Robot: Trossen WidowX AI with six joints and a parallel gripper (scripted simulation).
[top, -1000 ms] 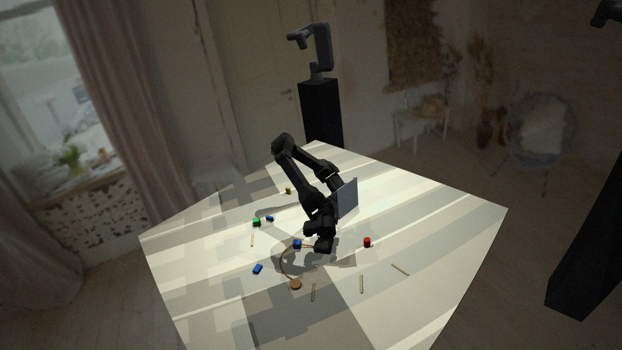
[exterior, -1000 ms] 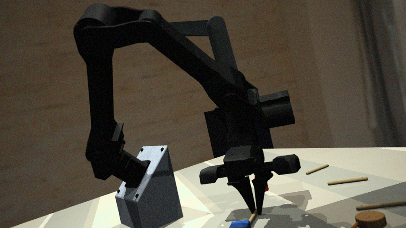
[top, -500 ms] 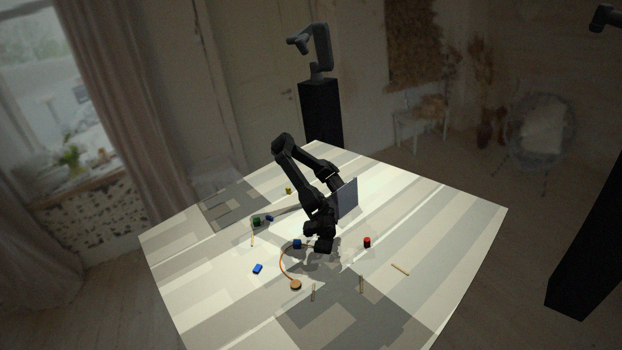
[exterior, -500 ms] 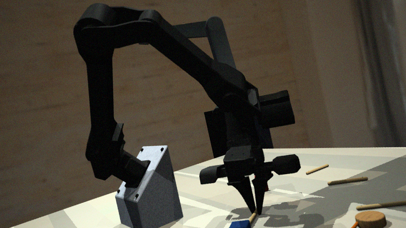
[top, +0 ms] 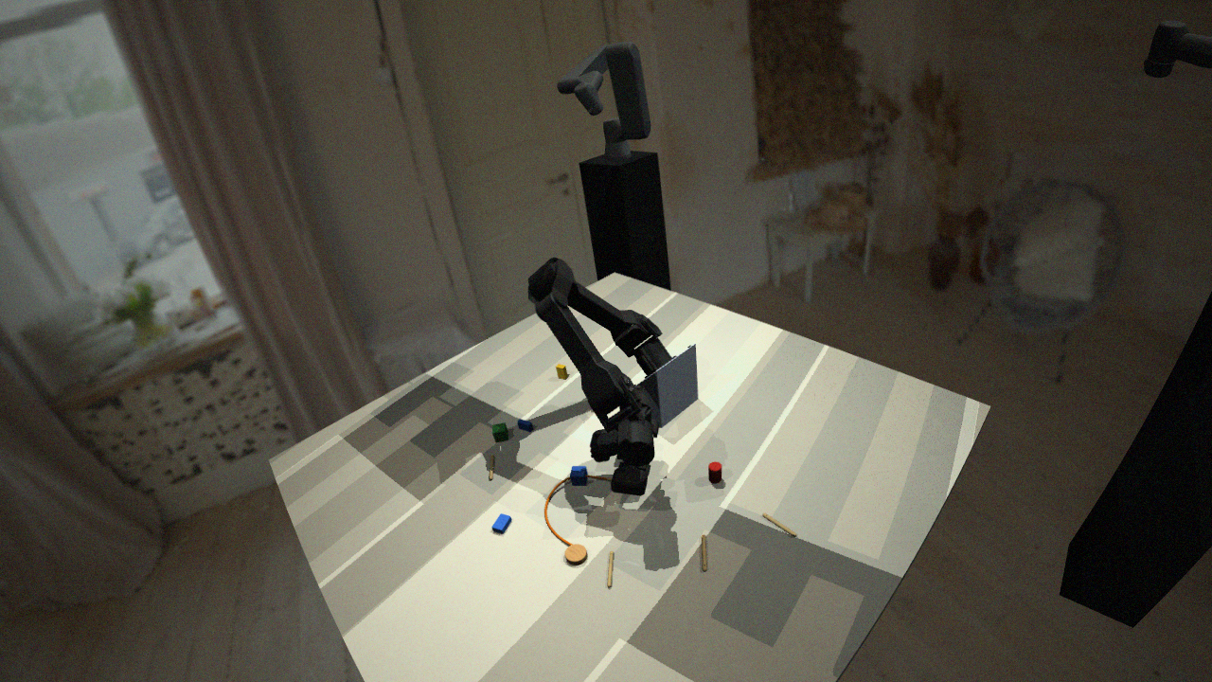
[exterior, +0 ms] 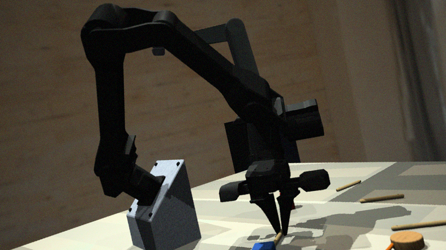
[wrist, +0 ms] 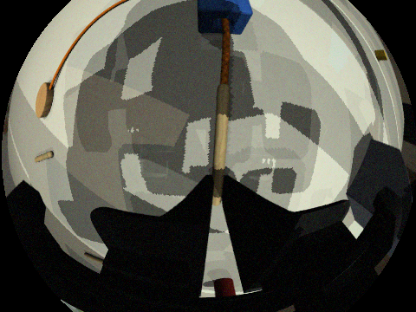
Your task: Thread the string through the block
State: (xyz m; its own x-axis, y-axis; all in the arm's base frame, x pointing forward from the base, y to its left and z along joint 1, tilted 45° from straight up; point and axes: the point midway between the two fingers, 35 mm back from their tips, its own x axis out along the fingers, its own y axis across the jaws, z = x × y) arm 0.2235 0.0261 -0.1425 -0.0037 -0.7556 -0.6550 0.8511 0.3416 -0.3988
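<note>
My gripper tip is now 30 mm to the left of the thin wooden stick, 20 mm short of it and 10 mm below it. Also, from my gripper tip: green cube (350 mm to the right, 90 mm ahead, 20 mm above); round wooden button (200 mm ahead, 40 mm to the left, 10 mm above); red cylinder (120 mm to the left, 100 mm behind, 20 mm above).
</note>
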